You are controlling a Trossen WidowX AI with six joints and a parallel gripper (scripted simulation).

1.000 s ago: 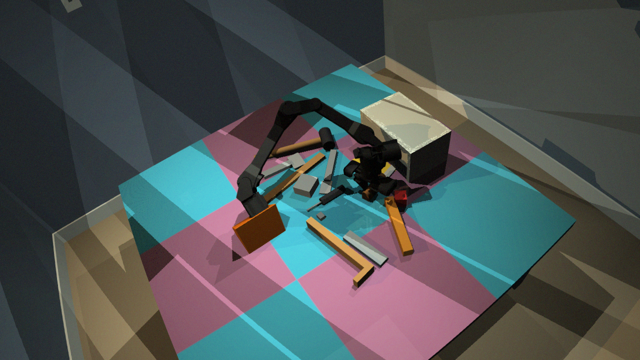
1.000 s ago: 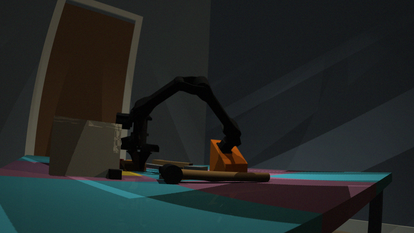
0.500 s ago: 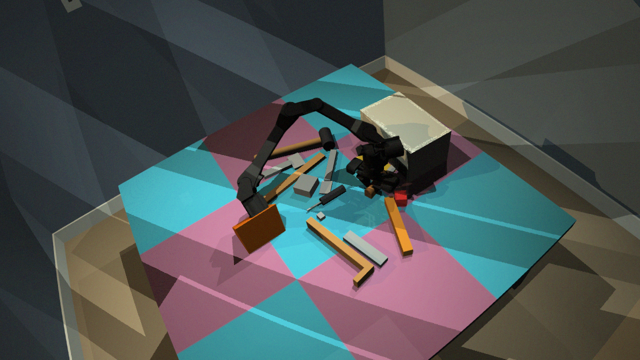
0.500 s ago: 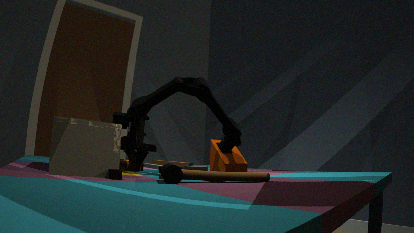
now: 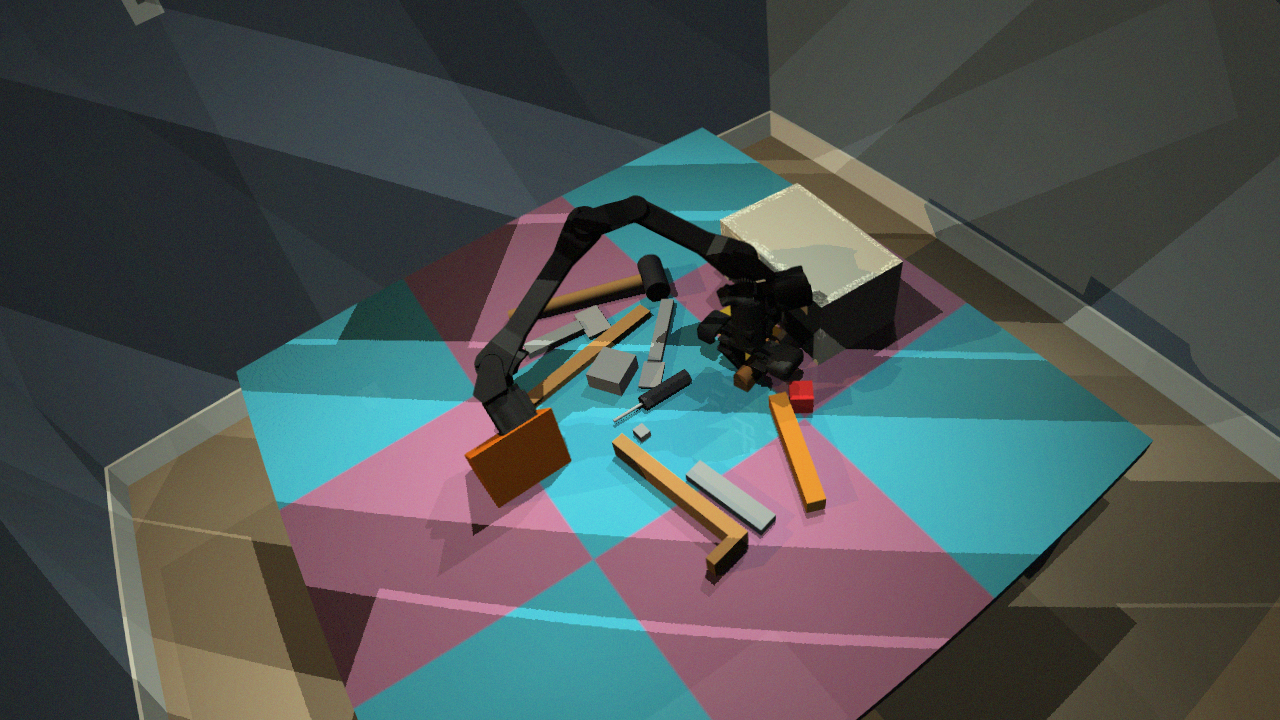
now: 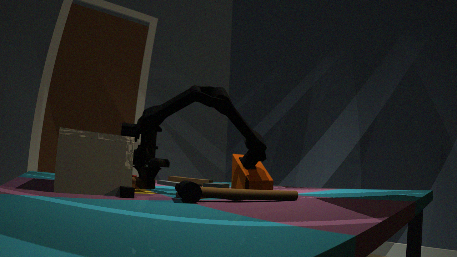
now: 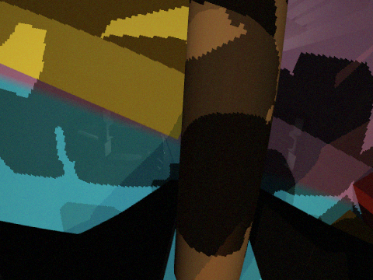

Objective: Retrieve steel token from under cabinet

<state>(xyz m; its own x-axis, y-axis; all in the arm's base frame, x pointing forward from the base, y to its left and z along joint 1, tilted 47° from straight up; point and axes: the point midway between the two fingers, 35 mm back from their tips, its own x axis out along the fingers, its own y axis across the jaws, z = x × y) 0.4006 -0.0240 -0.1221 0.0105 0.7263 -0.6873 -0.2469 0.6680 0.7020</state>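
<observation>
My gripper tip is 220 mm past the small grey cube and 30 mm to the right of it. Also, from my gripper tip: orange bar: 180 mm to the right, 50 mm behind, 10 mm above; then screwdriver: 180 mm behind, 80 mm to the left, 10 mm above; then red cube: 100 mm to the right, 20 mm ahead, 10 mm above.
</observation>
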